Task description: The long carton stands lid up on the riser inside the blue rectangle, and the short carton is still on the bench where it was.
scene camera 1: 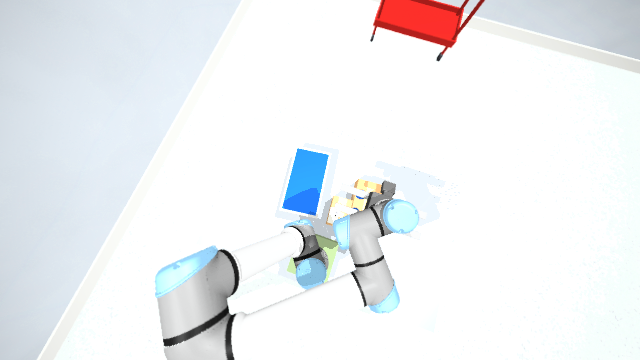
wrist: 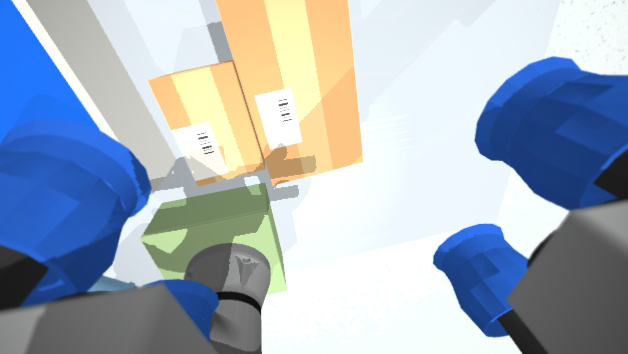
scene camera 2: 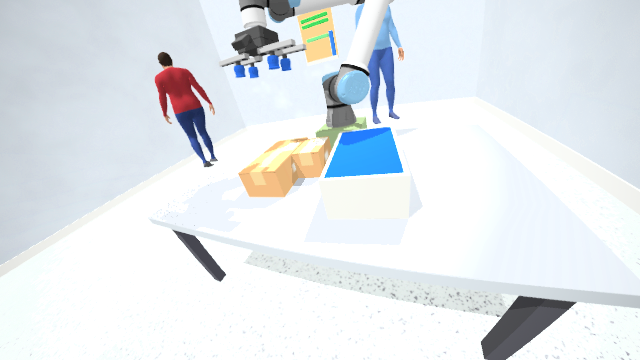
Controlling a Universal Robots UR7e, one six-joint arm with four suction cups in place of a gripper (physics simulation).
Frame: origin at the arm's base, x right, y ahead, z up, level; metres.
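Seen in the pictures: hand at its tool point: [wrist: 325, 223] [scene camera 2: 263, 73]; arm's base at its link origin: [wrist: 229, 273] [scene camera 2: 341, 122].
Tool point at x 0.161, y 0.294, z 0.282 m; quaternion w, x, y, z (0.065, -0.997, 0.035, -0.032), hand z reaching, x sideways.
Pixels of each thing's top centre, then the offset from my tool point to it. Level surfaces: height alone.
- long carton at its top centre: [wrist: 299, 74] [scene camera 2: 276, 152] [scene camera 1: 366, 210] dx +0.037, dy +0.023, dz -0.282 m
- bench at its surface level: dz -0.386 m
- short carton at its top centre: [wrist: 213, 130] [scene camera 2: 311, 144] [scene camera 1: 339, 212] dx -0.095, dy -0.026, dz -0.282 m
- white riser at its top centre: [scene camera 2: 364, 146] [scene camera 1: 306, 180] dx -0.311, dy +0.083, dz -0.265 m
- blue rectangle at its top centre: [scene camera 2: 364, 146] [scene camera 1: 306, 180] dx -0.311, dy +0.083, dz -0.265 m
The long carton [scene camera 1: 367, 185] [scene camera 2: 268, 177] [wrist: 310, 65] stands on the bench [scene camera 2: 500, 225], tape and barcode label up, beside the riser. The short carton [scene camera 1: 335, 202] [scene camera 2: 309, 161] [wrist: 202, 97] stands on the bench close against its side, between it and the riser. The white riser [scene camera 2: 365, 197] [wrist: 75, 37] bears the blue rectangle [scene camera 1: 307, 175] [scene camera 2: 370, 155] [wrist: 25, 65] on its top, with no carton on it. My suction gripper [scene camera 2: 263, 68] [wrist: 320, 215] is open and hangs above the cartons, its cups apart from them. In scene camera 1 my arm partly hides the gripper and both cartons.
A green block [scene camera 1: 330, 245] [scene camera 2: 361, 122] [wrist: 272, 240] under the arm's base stands close behind the cartons. A red cart [scene camera 1: 417, 20] stands farther off. A person in red [scene camera 2: 180, 90] and one in light blue [scene camera 2: 382, 65] stand beyond the bench.
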